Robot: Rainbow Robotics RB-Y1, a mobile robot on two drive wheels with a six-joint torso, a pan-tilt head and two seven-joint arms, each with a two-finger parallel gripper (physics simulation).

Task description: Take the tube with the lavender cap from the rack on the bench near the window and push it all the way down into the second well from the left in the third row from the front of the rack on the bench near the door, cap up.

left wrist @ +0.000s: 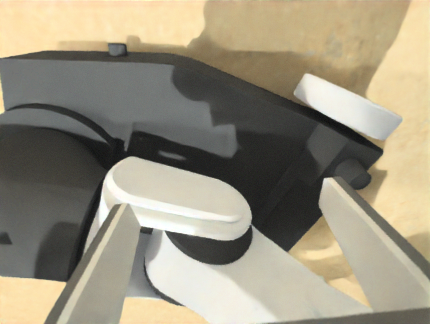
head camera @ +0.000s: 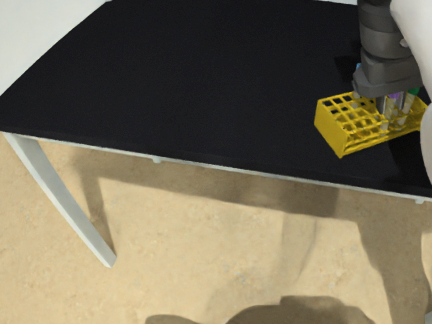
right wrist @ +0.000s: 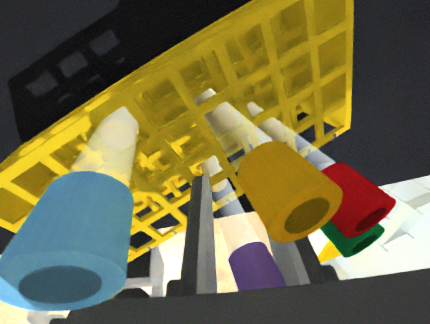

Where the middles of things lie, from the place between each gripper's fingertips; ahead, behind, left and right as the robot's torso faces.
Right now my left hand is 570 mm short of the yellow tube rack [head camera: 345,134], 520 mm below it and 460 mm to the left of it.
My right hand is 30 mm above the yellow tube rack, 20 mm to the right of it and 20 mm short of it.
